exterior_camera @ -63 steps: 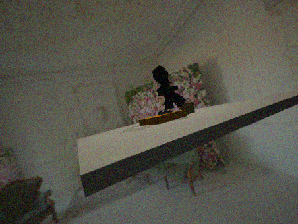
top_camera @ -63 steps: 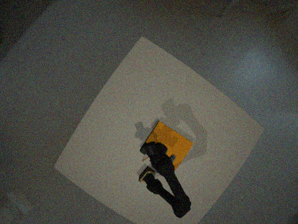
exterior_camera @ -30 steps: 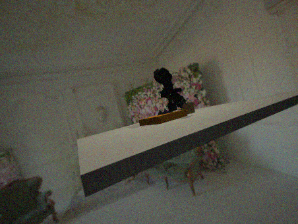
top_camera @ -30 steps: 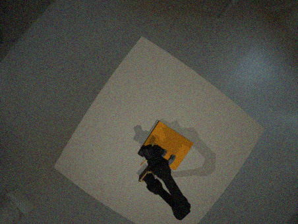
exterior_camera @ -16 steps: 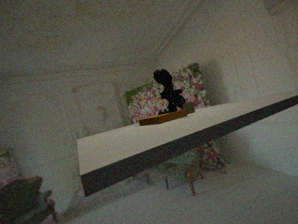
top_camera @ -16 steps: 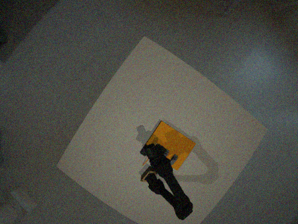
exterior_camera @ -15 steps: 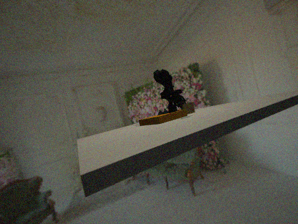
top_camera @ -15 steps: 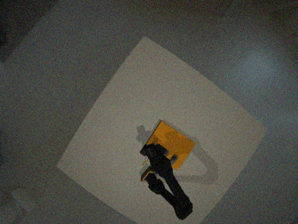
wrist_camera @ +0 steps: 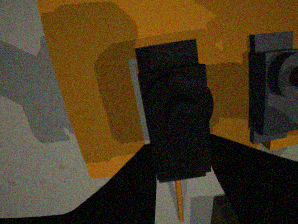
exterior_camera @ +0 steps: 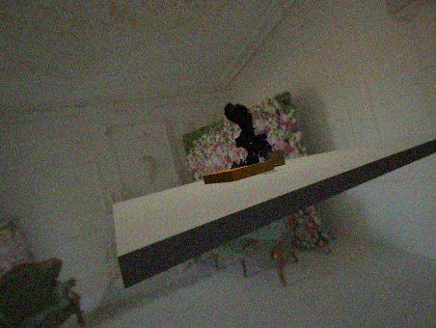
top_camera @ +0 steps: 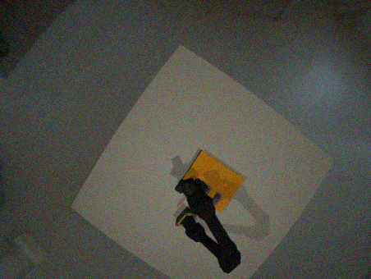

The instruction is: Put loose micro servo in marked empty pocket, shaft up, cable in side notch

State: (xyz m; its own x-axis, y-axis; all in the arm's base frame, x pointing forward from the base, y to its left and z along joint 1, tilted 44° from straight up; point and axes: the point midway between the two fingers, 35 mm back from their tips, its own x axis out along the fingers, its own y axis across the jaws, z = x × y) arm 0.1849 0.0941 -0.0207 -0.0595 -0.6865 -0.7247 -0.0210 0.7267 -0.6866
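The orange deck is 130 mm ahead of my gripper tip, 70 mm to the right of it and 60 mm below it.
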